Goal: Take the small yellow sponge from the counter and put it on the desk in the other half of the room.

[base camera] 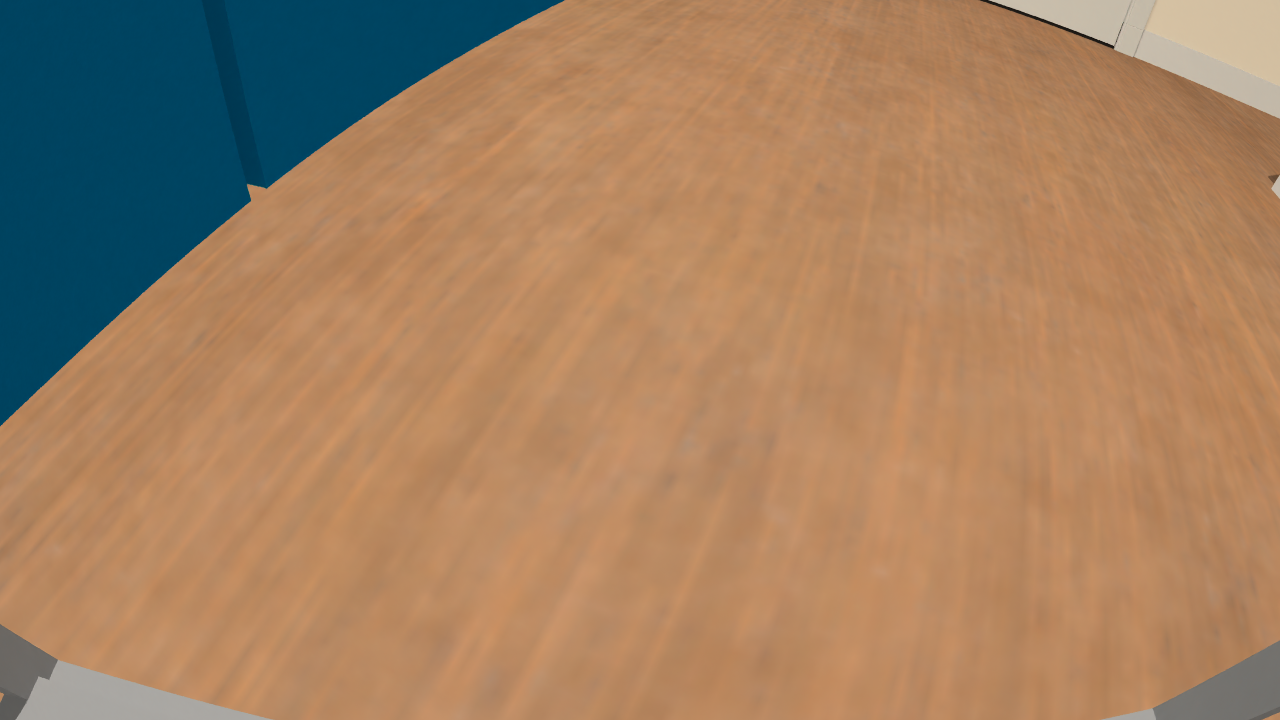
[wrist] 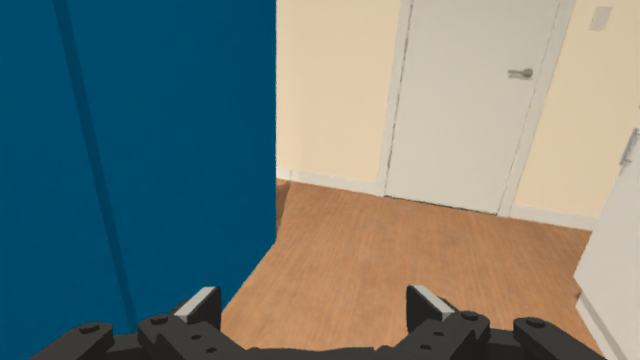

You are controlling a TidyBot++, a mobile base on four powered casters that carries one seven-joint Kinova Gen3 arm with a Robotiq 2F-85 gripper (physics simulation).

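Observation:
The gripper [wrist: 314,307], visible. Pale door [wrist: 466,92], visible too.

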